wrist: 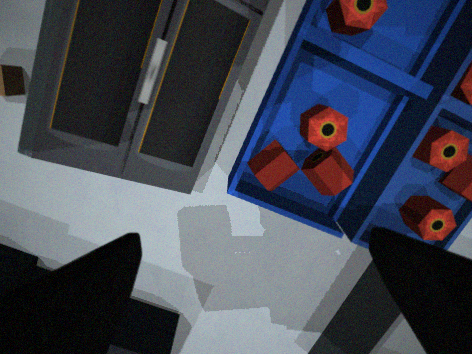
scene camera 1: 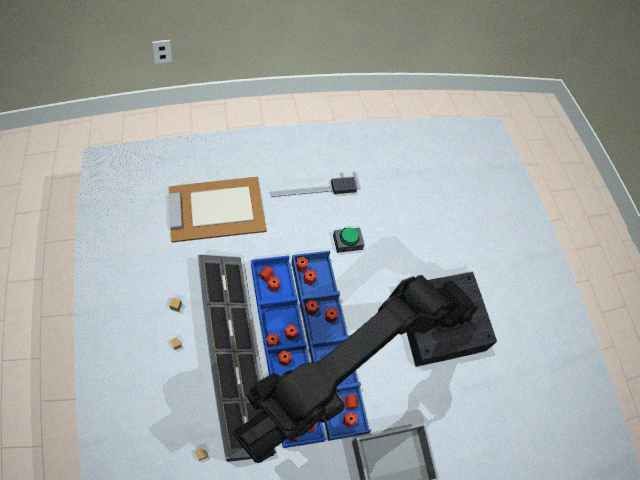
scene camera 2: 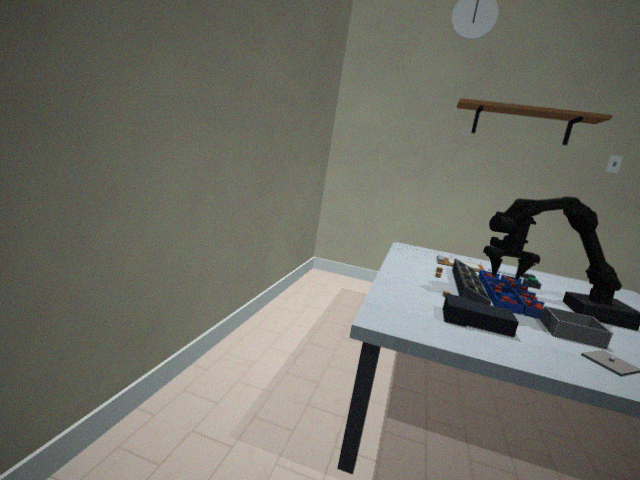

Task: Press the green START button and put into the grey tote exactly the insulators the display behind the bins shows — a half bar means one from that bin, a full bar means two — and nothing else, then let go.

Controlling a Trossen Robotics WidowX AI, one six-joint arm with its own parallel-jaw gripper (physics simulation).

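Observation:
My gripper (scene camera 2: pixel 506 275) (wrist: pixel 256 241) is open and empty, above the table at the display's end of the bins; the arm hides its fingers in scene camera 1. The grey display (scene camera 1: pixel 219 304) (wrist: pixel 115 165) stands behind the blue bins (scene camera 1: pixel 279 303) (wrist: pixel 370 65); its visible windows are dark, with thin orange outlines and no bars. Red insulators lie in the bins, three in the end bin: one upright insulator (wrist: pixel 327 129) and two tipped ones. The arm covers some bins. The green START button (scene camera 1: pixel 349 236) (scene camera 2: pixel 531 279) is beside the far end. The grey tote (scene camera 1: pixel 390 432) (scene camera 2: pixel 578 330) shows no insulator in its visible part.
A long black box (scene camera 2: pixel 478 315) (wrist: pixel 145 325) stands near the display's end. Small wooden cubes (scene camera 1: pixel 175 303) (wrist: pixel 12 80) lie behind the display. A clipboard (scene camera 1: pixel 261 206) and a caliper (scene camera 1: pixel 343 184) lie beyond the bins. A flat plate (scene camera 2: pixel 604 360) with a knob lies near the tote.

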